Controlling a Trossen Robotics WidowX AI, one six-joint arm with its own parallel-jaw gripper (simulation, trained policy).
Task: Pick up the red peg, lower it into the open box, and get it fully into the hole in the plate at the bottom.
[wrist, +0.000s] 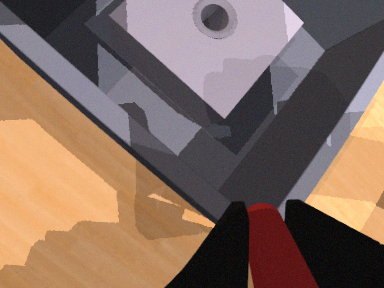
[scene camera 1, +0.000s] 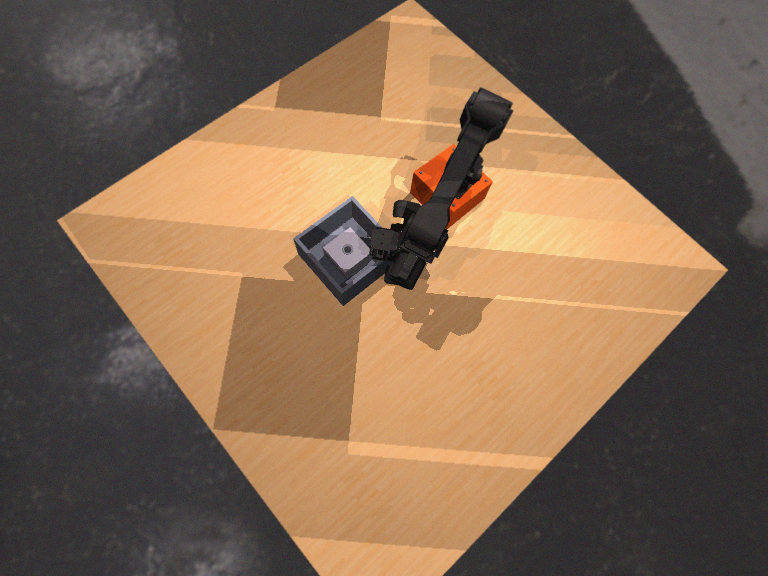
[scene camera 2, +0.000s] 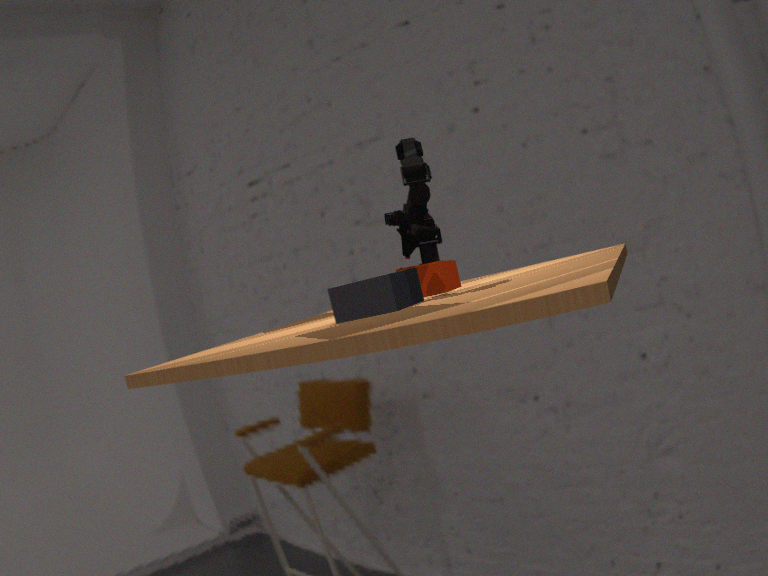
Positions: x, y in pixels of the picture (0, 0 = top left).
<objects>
The gripper shows in the wrist view, in scene camera 1 (389, 246) and in scene camera 2. A dark grey box shows in the wrist view (277, 143), in scene camera 1 and in scene camera 2. The same spot on the gripper: (wrist: 328, 246) is (scene camera 2: 403, 244). The same spot on the dark grey box: (scene camera 2: 392, 292) is (scene camera 1: 341, 299).
</objects>
